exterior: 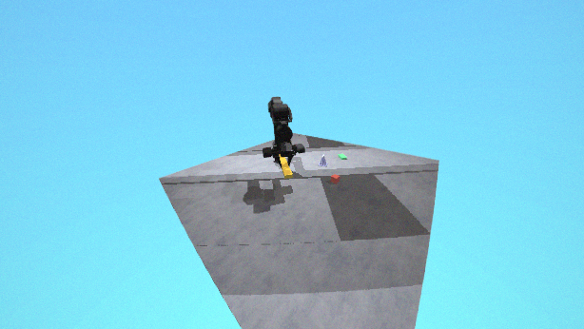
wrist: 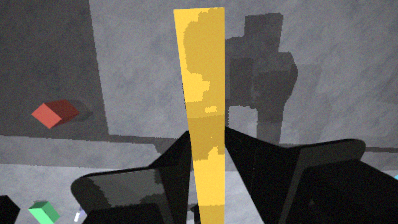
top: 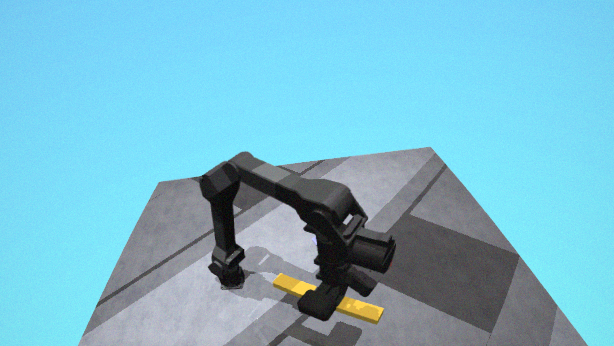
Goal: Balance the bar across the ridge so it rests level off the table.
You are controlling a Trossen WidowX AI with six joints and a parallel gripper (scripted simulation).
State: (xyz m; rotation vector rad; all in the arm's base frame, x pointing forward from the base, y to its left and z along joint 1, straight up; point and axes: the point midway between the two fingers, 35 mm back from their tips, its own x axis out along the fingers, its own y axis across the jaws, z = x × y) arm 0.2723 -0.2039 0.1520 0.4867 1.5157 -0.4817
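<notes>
My gripper tip is now 20 mm to the right of the yellow bar and 20 mm past it. From my gripper tip the other things lie so: purple ridge 340 mm to the left, 90 mm below; green block 510 mm to the left, 110 mm below, 50 mm ahead; red cube 200 mm to the left, 160 mm ahead, 100 mm below.
</notes>
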